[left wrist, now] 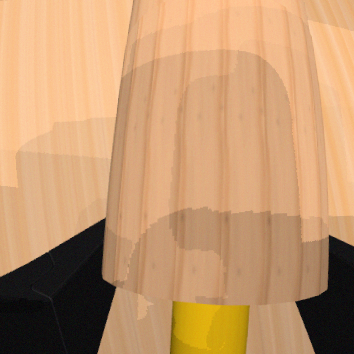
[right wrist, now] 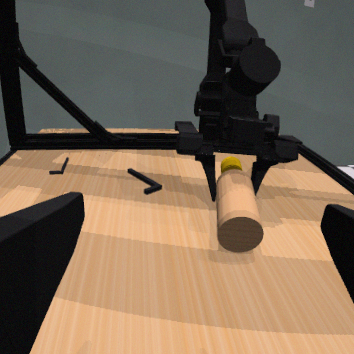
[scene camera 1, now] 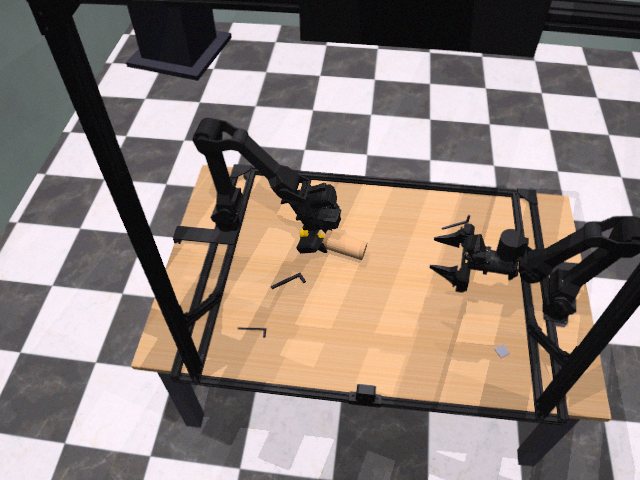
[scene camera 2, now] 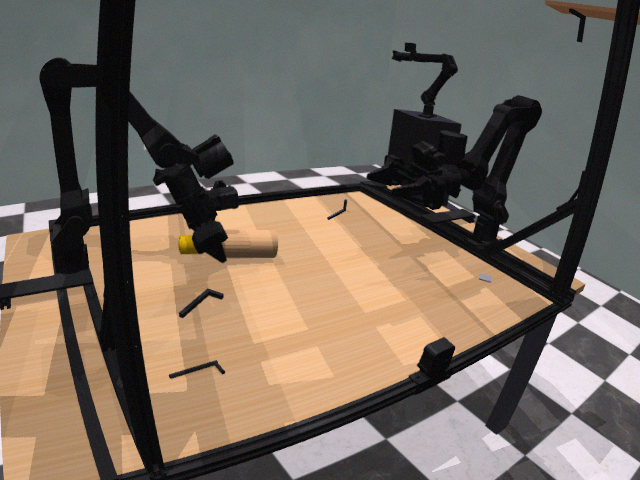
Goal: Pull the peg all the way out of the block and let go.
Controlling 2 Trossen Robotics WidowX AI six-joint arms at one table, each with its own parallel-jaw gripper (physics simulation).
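Places are measured from the left arm's base along level axes (x up, y back, z right), in millimetres.
Where they show: left gripper, between the fingertips: (left wrist: 202, 227) (scene camera 1: 329, 245) (scene camera 2: 221, 255); right gripper, between the fingertips: (right wrist: 207, 211) (scene camera 1: 431, 252) (scene camera 2: 378, 183); left arm's base, origin of its link: (right wrist: 208, 137) (scene camera 1: 227, 225) (scene camera 2: 71, 269); right arm's base, origin of its link: (scene camera 1: 555, 311) (scene camera 2: 484, 238).
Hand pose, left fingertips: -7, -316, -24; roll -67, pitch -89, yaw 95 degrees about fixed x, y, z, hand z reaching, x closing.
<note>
Each offset is from my left fingertips to the top centre of the thing, as dx, dy, dz.
The block, a pale wooden cylinder {+54, -49, +2} (scene camera 1: 348, 246) (scene camera 2: 255, 243) (left wrist: 215, 150) (right wrist: 237, 207), lies on its side at or just above the table. The yellow peg {+46, +25, -1} (scene camera 1: 303, 233) (scene camera 2: 186, 244) (left wrist: 210, 327) (right wrist: 231, 163) has its wide head at the left of the block in both scene views. Its thinner shaft meets the block's near end in the left wrist view. My left gripper (scene camera 1: 317, 244) (scene camera 2: 217, 249) (right wrist: 231, 202) is shut on the block near the peg end, and partly hides the shaft in scene camera 2. My right gripper (scene camera 1: 433, 253) (scene camera 2: 375, 181) (right wrist: 207, 211) is open and empty, well to the right.
Dark L-shaped keys {-4, +72, +162} (scene camera 1: 285, 282) {-6, +116, +336} (scene camera 1: 252, 328) (scene camera 2: 196, 369) (right wrist: 145, 181) lie in front of the block, and another {+20, -348, -197} (scene camera 1: 455, 225) (scene camera 2: 337, 212) lies near the right gripper. A small grey tile {-9, -535, +196} (scene camera 1: 501, 351) (scene camera 2: 484, 277) lies at front right. A black camera (scene camera 1: 366, 393) sits on the front rail.
</note>
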